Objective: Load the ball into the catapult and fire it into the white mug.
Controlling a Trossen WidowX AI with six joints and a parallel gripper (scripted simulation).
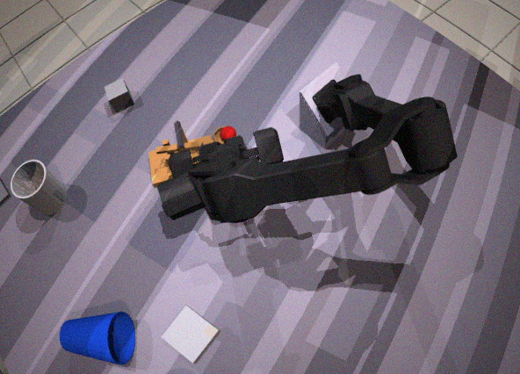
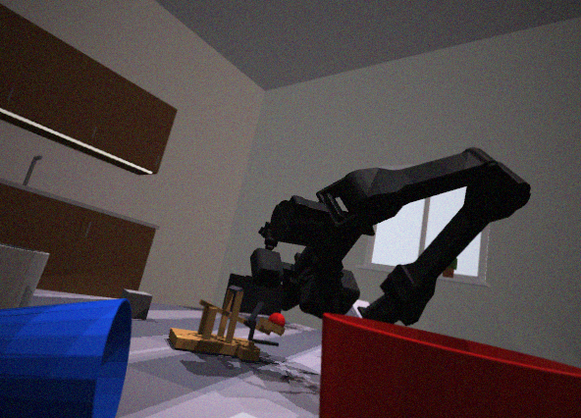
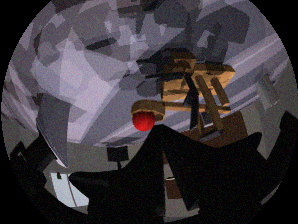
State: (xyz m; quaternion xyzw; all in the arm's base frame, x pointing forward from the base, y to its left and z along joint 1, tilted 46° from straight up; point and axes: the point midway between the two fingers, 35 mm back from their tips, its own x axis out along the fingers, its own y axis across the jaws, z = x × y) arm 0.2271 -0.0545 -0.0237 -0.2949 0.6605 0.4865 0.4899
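My gripper tip is now 4 cm past the red ball, 3 cm to the left of it and 3 cm above it. Round my gripper tip: wooden catapult 5 cm to the right, 4 cm below, 3 cm ahead; white tile 28 cm ahead, 19 cm to the left, 8 cm below; grey block 34 cm to the right, 6 cm below, 6 cm ahead.
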